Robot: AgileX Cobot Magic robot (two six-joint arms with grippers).
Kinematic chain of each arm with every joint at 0, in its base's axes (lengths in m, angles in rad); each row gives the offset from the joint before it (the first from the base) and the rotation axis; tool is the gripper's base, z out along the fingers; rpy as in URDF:
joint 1: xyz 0 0 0.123 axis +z
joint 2: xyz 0 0 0 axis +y
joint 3: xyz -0.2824 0 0.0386 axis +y
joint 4: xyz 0.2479 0 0.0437 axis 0.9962 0 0.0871
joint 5: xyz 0 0 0 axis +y
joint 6: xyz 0.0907 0 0.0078 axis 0.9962 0 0.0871
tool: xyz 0 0 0 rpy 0 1.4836 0
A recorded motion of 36 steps. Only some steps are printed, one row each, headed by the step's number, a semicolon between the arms.
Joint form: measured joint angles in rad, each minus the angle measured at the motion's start. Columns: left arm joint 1, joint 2, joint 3, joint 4, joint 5, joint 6; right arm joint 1, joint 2, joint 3, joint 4, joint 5, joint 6.
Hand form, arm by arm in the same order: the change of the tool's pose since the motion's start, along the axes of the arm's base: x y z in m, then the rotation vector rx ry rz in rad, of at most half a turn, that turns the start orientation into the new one. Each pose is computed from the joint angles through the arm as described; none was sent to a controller.
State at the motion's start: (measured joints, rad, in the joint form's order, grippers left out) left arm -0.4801 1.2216 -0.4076 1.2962 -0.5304 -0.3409; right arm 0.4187 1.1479 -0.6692 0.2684 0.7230 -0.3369
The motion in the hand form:
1: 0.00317 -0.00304 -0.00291 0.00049 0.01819 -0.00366; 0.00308 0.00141 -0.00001 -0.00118 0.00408 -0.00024
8: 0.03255 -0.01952 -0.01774 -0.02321 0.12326 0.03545; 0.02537 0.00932 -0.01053 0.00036 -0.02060 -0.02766
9: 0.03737 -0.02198 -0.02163 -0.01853 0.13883 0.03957; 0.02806 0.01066 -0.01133 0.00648 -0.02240 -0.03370
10: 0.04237 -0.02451 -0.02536 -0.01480 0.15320 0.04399; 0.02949 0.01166 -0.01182 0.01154 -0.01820 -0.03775
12: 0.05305 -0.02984 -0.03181 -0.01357 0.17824 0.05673; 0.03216 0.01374 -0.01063 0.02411 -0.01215 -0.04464
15: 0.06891 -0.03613 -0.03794 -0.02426 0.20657 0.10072; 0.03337 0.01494 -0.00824 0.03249 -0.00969 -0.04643
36: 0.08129 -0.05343 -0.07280 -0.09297 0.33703 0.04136; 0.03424 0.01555 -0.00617 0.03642 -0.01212 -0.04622
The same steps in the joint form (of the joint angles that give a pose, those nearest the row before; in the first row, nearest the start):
1: -0.0044 0.0285 -0.0096 -0.0083 -0.0053 0.0021; 0.0000 0.0147 -0.0105 0.0006 0.0000 0.0000
8: -0.0064 0.2063 -0.0967 -0.0892 -0.0274 0.0053; 0.0000 0.1143 -0.0357 0.0024 -0.1016 0.0024
9: -0.0064 0.2370 -0.1114 -0.0941 -0.0273 0.0052; 0.0000 0.1258 -0.0404 0.0094 -0.1131 0.0024
10: -0.0064 0.2674 -0.1273 -0.0993 -0.0274 0.0052; 0.0000 0.1334 -0.0443 0.0169 -0.1152 0.0024
12: -0.0064 0.3259 -0.1627 -0.1155 -0.0273 0.0052; 0.0000 0.1439 -0.0572 0.0321 -0.1127 0.0028
15: -0.0064 0.3935 -0.2140 -0.1628 -0.0141 0.0053; 0.0000 0.1461 -0.0684 0.0406 -0.1046 0.0028
36: -0.0064 0.5833 -0.2659 -0.1892 -0.1656 0.0013; 0.0000 0.1461 -0.0763 0.0427 -0.1003 0.0028

